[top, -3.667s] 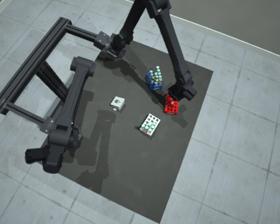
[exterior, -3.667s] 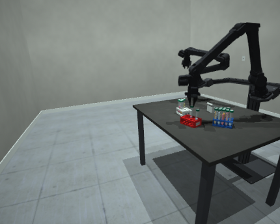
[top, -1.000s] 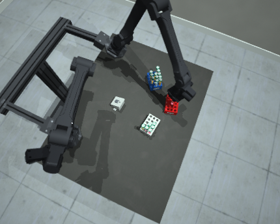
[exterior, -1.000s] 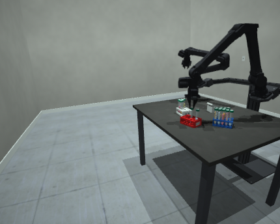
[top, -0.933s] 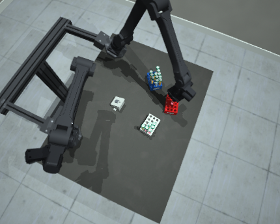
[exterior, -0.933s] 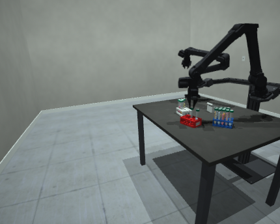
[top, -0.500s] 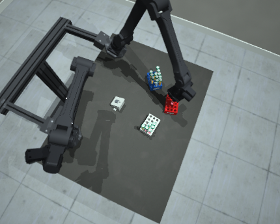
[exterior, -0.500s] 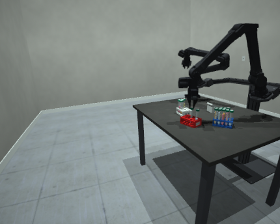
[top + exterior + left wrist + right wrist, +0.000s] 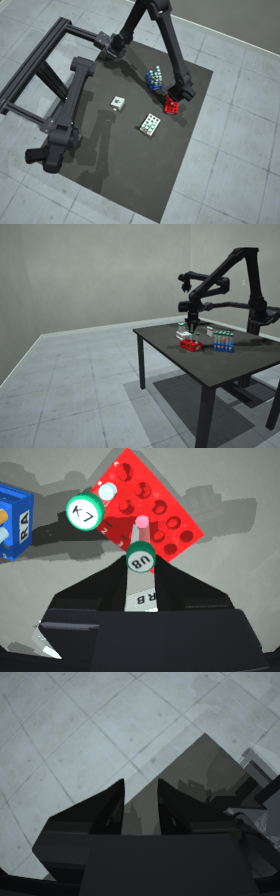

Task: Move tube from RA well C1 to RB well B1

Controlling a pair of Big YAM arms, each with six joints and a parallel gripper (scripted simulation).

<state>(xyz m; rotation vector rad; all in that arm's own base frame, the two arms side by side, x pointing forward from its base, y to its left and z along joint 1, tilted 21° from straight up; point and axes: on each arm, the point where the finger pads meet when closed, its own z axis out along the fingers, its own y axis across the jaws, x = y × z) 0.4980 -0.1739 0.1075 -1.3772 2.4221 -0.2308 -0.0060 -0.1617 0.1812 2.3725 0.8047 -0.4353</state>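
My left hand is 60 mm above the tube. From my left hand the other things lie so: white rack RB: 80 mm behind, 200 mm to the right, 100 mm below; then red rack: 100 mm below; then white button box: 360 mm behind, 140 mm to the right, 80 mm below.
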